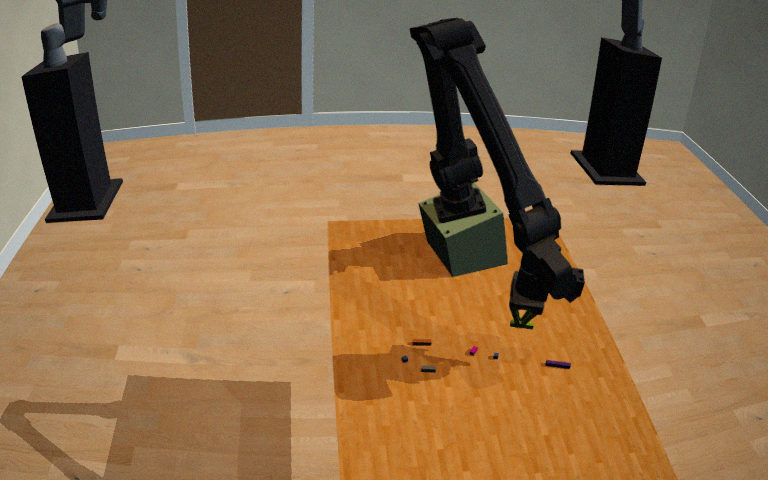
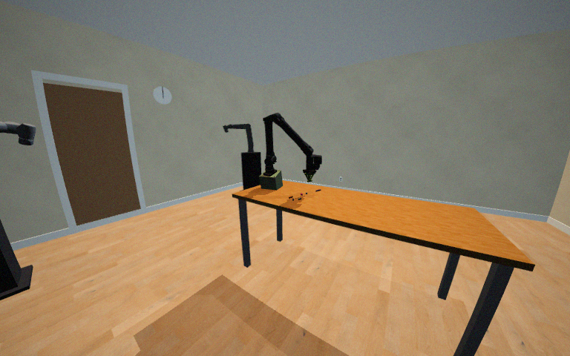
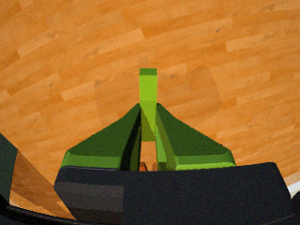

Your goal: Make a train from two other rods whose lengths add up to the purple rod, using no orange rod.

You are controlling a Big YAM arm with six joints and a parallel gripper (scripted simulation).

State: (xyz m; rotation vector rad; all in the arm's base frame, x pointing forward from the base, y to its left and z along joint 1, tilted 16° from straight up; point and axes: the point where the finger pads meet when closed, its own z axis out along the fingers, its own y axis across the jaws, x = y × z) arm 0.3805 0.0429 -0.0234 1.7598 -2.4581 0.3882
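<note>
My hand is 30 mm past the magenta rod, 80 mm to the left of it and 110 mm above it. From my hand the other things lie so: grey rod: 10 mm ahead, 180 mm to the right, 110 mm below; purple rod: 40 mm ahead, 110 mm to the left, 110 mm below; lime rod: 10 mm to the left.
</note>
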